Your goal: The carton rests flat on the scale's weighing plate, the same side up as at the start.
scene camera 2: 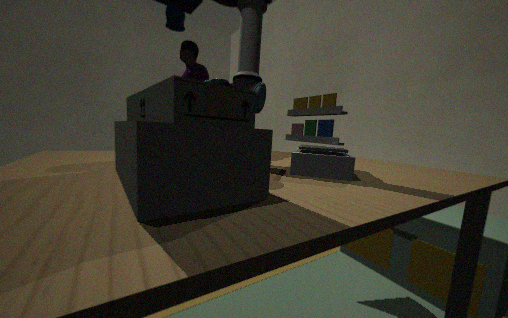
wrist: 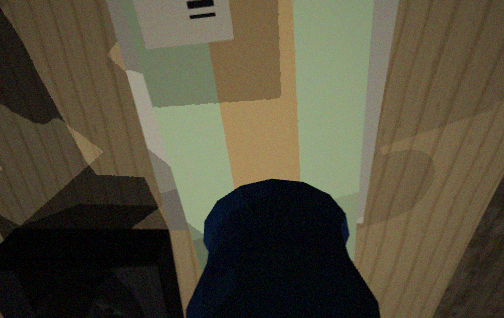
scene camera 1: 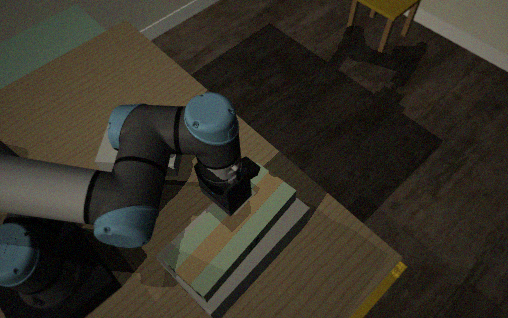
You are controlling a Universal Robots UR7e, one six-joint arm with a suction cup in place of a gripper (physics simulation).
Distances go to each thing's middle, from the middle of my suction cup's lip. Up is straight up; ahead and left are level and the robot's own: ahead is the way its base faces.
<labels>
The green carton [scene camera 2: 181,100] lies 17 cm below my suction cup, 1 cm to the left of it and 1 cm ahead of it. From my suction cup the other things lie so: grey block [scene camera 2: 166,169]: 26 cm below, 1 cm to the left, 1 cm ahead; scale [scene camera 2: 328,162]: 45 cm to the left, 28 cm below, 4 cm ahead.
</labels>
